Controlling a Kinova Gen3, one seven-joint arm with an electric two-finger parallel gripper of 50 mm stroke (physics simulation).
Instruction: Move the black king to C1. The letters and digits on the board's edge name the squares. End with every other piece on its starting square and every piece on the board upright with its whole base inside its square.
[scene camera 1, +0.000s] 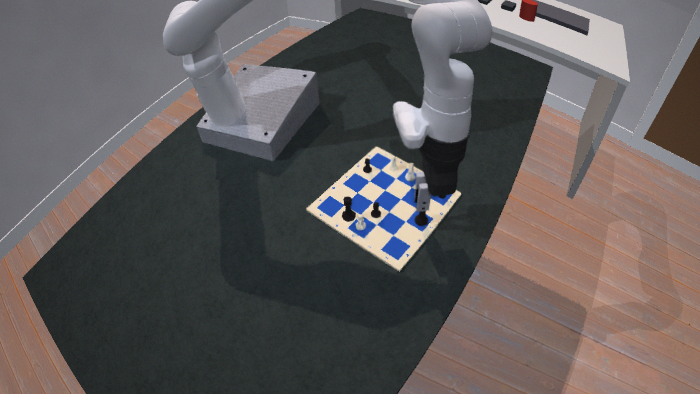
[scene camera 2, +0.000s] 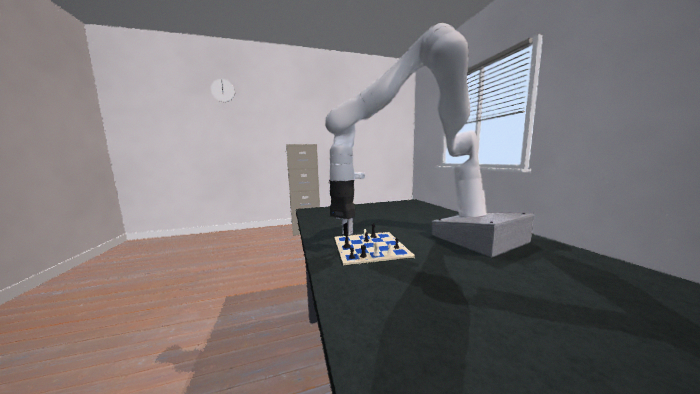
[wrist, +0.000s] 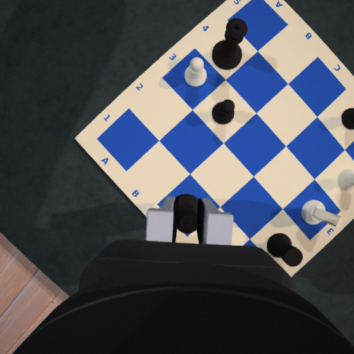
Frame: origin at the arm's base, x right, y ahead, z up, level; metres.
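Seen in the pictures: gripper, between the fingertips: (scene camera 1: 421, 205) (scene camera 2: 347, 233); arm's base, origin of its link: (scene camera 1: 228, 112) (scene camera 2: 472, 215).
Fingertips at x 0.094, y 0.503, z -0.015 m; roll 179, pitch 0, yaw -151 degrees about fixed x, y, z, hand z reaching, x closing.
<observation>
Offsets run from my fingertips to a thing's top centre.
The chessboard (scene camera 1: 399, 265) (scene camera 2: 410, 256) (wrist: 86, 138) has a cream rim and blue and cream squares. The tall black king {dx -0.002, dy +0.004, dz +0.018 m} (scene camera 1: 421, 219) (scene camera 2: 346, 244) (wrist: 187, 207) is upright, with its base over blue C1. My gripper (scene camera 1: 421, 202) (scene camera 2: 347, 232) (wrist: 187, 213) points down and is shut on its upper part. No gap shows under its base, but the fingers partly hide the piece. Another tall black piece {dx +0.038, dy -0.125, dz +0.006 m} (scene camera 1: 348, 210) (wrist: 227, 52) stands on A4, a white pawn {dx +0.051, dy -0.096, dz -0.015 m} (scene camera 1: 360, 223) (wrist: 195, 73) on A3, and a black pawn {dx +0.015, dy -0.081, dz -0.015 m} (scene camera 1: 376, 211) (wrist: 223, 112) on B3.
Along the E side, black pieces stand on E1 {dx -0.078, dy +0.024, dz -0.015 m} (scene camera 2: 352, 253) and E2 {dx -0.087, dy -0.011, dz -0.013 m} (scene camera 2: 363, 251) (wrist: 279, 245), white pieces on E3 {dx -0.096, dy -0.051, dz -0.007 m} (scene camera 2: 376, 249) (wrist: 314, 212) and E4 {dx -0.109, dy -0.092, dz -0.015 m} (scene camera 1: 393, 165) (wrist: 347, 179). A black pawn {dx -0.084, dy -0.139, dz -0.015 m} (scene camera 1: 367, 167) (scene camera 2: 396, 244) is on D5. The robot's base block (scene camera 1: 280, 100) is beyond the board.
</observation>
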